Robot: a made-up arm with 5 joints. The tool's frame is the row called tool.
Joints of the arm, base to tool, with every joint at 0 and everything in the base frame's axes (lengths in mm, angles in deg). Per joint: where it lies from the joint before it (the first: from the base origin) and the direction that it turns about. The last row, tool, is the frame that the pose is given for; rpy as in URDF.
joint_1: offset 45 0 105 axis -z
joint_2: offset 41 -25 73 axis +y
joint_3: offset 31 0 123 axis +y
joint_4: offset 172 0 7 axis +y
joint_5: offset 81 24 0 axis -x
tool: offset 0 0 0 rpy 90 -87.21 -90
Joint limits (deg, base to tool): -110..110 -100..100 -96.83..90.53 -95..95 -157.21..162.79
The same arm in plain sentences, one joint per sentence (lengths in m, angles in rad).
The arm has five revolute joints in a row. What follows holds with every joint at zero, and every direction is one of the base frame's.
The first joint sits 0.045 m along +x and 0.105 m along +z from the base frame's origin and turns about -z, from -1.9199 to 1.9199 rad.
The second joint sits 0.041 m along +x and 0.025 m along -y and 0.073 m along +z from the first joint and turns about +y, from -1.7453 to 1.7453 rad.
The third joint sits 0.031 m along +x and 0.123 m along +z from the second joint and turns about +y, from -1.69 to 1.58 rad.
The fourth joint sits 0.172 m along +x and 0.007 m along +z from the third joint and turns about +y, from -1.6581 to 1.6581 rad.
The fifth joint sits 0.081 m along +x and 0.024 m along +y from the fourth joint and turns about -x, from -2.7438 to 2.8412 rad.
The tool frame, which is the frame that the pose is given for, sits at the same point as the fifth joint; its axes are the base frame's turned by roll 1.5708, pitch -1.5221 and yaw -1.5708 rad (as in URDF: about the fixed x, then y, then z).

